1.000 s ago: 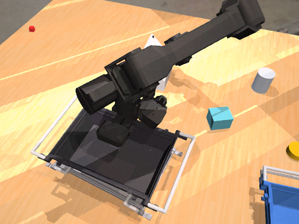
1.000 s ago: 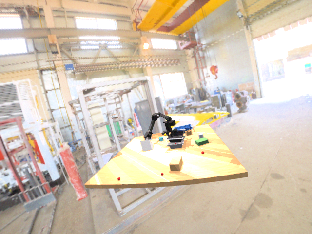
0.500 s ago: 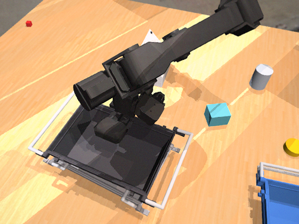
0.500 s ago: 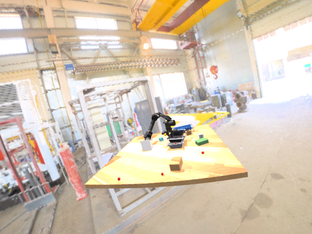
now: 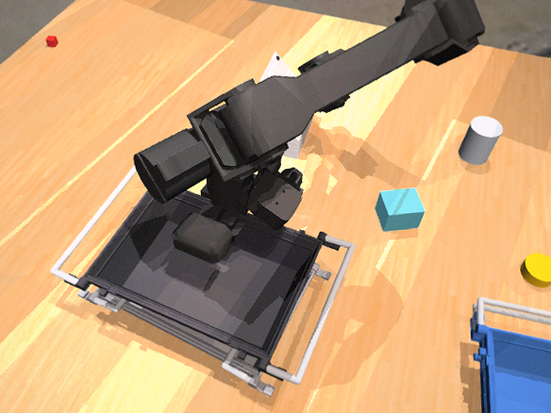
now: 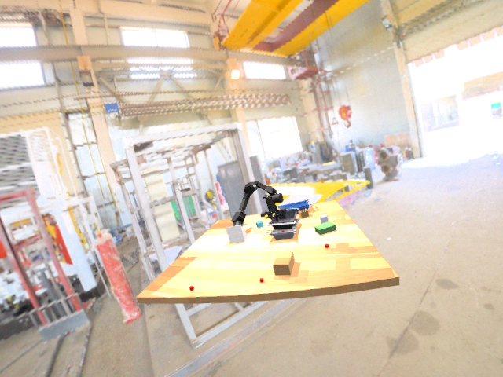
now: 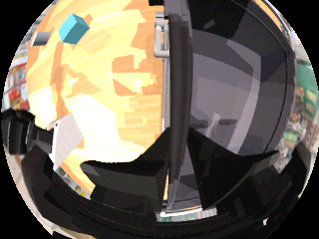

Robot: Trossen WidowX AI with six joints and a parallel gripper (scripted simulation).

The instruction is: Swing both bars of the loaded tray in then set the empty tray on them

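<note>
My gripper tip is now 7 cm short of the black tray, 3 cm below it and 2 cm to the left of it. Also, from my gripper tip: green block (32 cm ahead, 14 cm to the right, 6 cm below); cyan block (24 cm to the left, 15 cm behind, 6 cm below); yellow disc (46 cm to the left, 8 cm below, 8 cm behind).
</note>
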